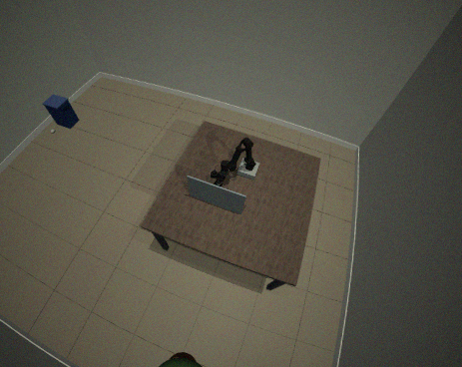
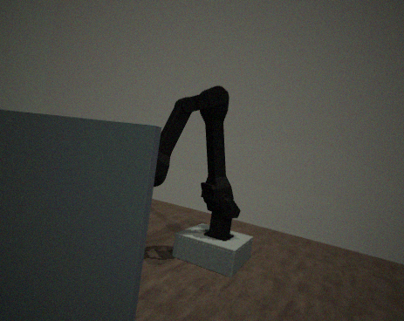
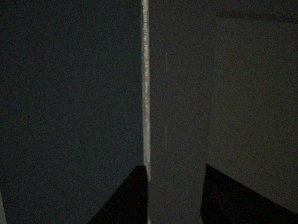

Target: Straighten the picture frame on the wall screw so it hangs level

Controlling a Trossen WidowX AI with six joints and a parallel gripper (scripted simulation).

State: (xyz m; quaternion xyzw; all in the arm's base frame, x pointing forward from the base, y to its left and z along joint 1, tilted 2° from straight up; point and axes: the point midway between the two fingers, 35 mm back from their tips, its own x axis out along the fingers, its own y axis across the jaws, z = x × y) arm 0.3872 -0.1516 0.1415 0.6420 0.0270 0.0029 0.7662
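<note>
The grey picture frame is 5 cm below my gripper tip, 1 cm to the right of it and 1 cm ahead of it. Round my gripper tip: blue-grey wall panel (6 cm below, 2 cm ahead, 1 cm to the left).
</note>
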